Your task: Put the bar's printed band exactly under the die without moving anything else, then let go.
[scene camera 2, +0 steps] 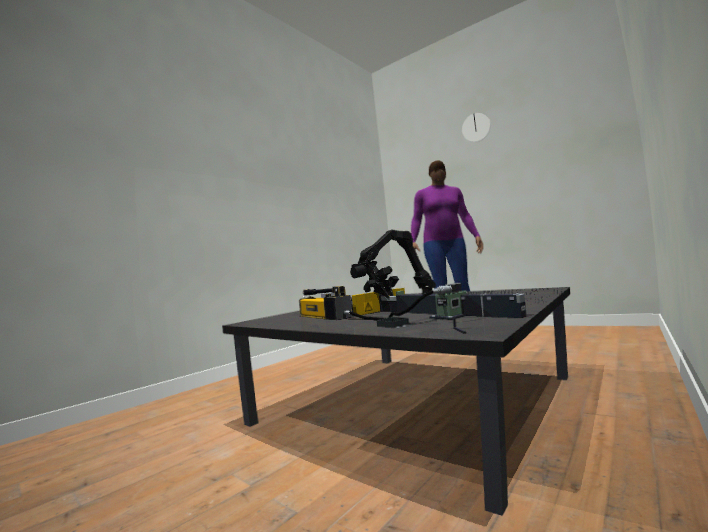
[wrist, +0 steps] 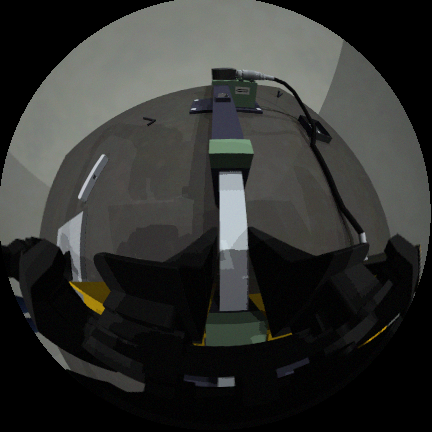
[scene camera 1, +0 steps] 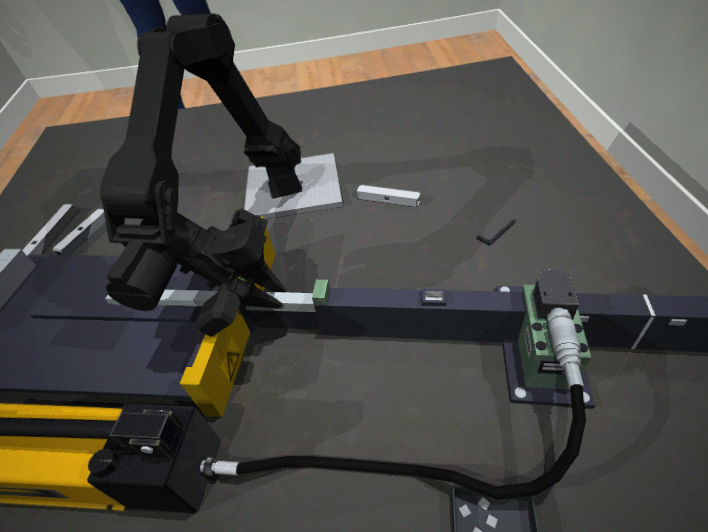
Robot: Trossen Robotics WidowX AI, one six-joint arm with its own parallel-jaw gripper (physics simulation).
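Observation:
A long pale bar lies along the dark rail, with its far end at a green block. My gripper is shut on the bar, one black finger against each long side, a little short of that block. A second green block shows behind the fingers in the wrist view. Yellow guard plates stand on both sides of the bar. The die and the printed band cannot be made out; the arm covers part of the bar in scene camera 1.
A green housing stands at the rail, its black cable running to a black box. A pale plate, a loose white bar, a hex key and a tray lie around the rail.

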